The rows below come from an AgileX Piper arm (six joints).
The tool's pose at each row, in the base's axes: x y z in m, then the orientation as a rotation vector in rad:
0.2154, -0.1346, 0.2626, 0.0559, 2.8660, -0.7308
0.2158, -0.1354, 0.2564, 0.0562, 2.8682, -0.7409
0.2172, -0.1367, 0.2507, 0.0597, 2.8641, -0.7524
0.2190, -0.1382, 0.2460, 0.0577, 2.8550, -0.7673
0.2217, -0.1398, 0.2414, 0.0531, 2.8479, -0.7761
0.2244, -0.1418, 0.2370, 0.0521, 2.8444, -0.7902
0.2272, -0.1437, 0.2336, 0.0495, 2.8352, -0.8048
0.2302, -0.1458, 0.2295, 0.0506, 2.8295, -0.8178
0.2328, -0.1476, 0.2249, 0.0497, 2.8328, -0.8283
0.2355, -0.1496, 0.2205, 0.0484, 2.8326, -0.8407
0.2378, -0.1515, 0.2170, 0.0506, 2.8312, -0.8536
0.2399, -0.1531, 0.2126, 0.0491, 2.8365, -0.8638
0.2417, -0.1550, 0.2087, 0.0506, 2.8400, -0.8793
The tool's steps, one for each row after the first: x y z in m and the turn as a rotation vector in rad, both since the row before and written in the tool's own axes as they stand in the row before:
0.0008, 0.0023, 0.0058, 0.0063, 0.0043, -0.0015
-0.0003, 0.0017, 0.0058, 0.0083, -0.0007, 0.0019
-0.0009, 0.0011, 0.0051, 0.0110, -0.0056, -0.0009
-0.0018, 0.0011, 0.0052, 0.0066, -0.0056, -0.0023
-0.0018, 0.0007, 0.0052, 0.0097, -0.0003, -0.0016
-0.0021, 0.0003, 0.0043, 0.0109, -0.0057, -0.0013
-0.0021, 0.0006, 0.0050, 0.0095, -0.0020, 0.0004
-0.0016, 0.0011, 0.0052, 0.0062, 0.0054, -0.0029
-0.0018, 0.0009, 0.0052, 0.0080, 0.0026, -0.0025
-0.0016, 0.0005, 0.0043, 0.0087, 0.0023, 0.0000
-0.0012, 0.0012, 0.0048, 0.0055, 0.0071, -0.0038
-0.0010, 0.0007, 0.0045, 0.0094, 0.0075, -0.0022

